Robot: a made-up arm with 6 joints. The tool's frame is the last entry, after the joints.
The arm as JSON. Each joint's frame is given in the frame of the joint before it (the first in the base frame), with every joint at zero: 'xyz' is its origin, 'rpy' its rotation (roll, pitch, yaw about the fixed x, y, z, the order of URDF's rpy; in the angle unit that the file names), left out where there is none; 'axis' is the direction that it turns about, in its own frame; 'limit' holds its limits. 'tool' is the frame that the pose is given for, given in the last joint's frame.
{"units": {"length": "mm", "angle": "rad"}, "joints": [
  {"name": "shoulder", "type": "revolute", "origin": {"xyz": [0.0, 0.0, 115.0]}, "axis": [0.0, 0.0, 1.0], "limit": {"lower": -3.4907, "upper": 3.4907}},
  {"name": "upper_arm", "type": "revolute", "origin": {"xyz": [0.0, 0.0, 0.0]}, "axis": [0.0, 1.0, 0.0], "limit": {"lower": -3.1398, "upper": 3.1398}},
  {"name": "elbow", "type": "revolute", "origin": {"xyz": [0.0, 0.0, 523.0]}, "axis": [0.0, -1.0, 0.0], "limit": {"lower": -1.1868, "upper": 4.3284}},
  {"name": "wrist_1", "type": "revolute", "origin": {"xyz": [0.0, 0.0, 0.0]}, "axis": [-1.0, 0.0, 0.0], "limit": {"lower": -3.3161, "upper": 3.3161}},
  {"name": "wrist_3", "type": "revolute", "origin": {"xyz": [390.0, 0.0, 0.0]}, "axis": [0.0, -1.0, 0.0], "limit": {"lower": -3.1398, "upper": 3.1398}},
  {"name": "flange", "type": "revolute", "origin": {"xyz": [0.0, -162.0, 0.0]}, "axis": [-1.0, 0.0, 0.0], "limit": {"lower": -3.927, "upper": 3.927}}
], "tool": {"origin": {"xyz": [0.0, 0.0, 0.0]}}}
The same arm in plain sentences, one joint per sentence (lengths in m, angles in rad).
The arm has six revolute joints in a row. What follows holds with every joint at zero, and every direction is one of the base frame's.
Joint 1 sits 0.1150 m along +z from the base frame's origin and rotates about +z, from -3.4907 to 3.4907 rad.
Joint 2 sits at the same point as joint 1 and rotates about +y, from -3.1398 to 3.1398 rad.
Joint 3 sits 0.5230 m along +z from joint 2 and rotates about -y, from -1.1868 to 4.3284 rad.
Joint 4 sits at the same point as joint 3 and rotates about -x, from -3.3161 to 3.3161 rad.
Joint 5 sits 0.3900 m along +x from joint 4 and rotates about -y, from -3.1398 to 3.1398 rad.
Joint 6 sits 0.1620 m along -y from joint 5 and rotates about -x, from -3.9270 to 3.9270 rad.
The tool frame, which is the frame that the pose is given for, sits at the same point as joint 6; its axes are parallel to the base frame's.

